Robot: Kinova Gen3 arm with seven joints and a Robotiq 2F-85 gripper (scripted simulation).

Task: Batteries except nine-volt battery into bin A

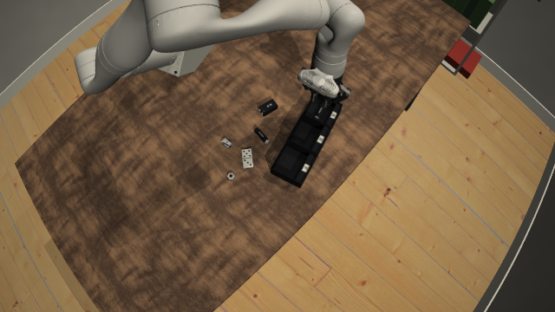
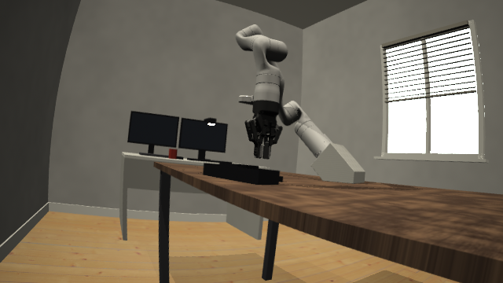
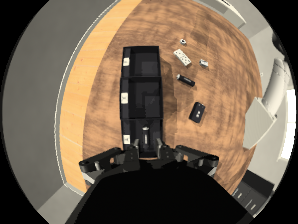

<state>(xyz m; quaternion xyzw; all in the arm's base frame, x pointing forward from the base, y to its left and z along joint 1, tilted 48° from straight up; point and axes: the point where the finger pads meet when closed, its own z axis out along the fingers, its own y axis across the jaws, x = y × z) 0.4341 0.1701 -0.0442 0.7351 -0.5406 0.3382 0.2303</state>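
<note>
Right now my hand is 6 cm past the white domino, 22 cm to the left of it and 8 cm above it. The rest, counted from my hand: metal nut: 6 cm behind, 28 cm to the right, 8 cm below; then black nine-volt battery: 12 cm behind, 8 cm to the right, 8 cm below; then grey metal piece: 13 cm behind, 22 cm to the right, 8 cm below.
</note>
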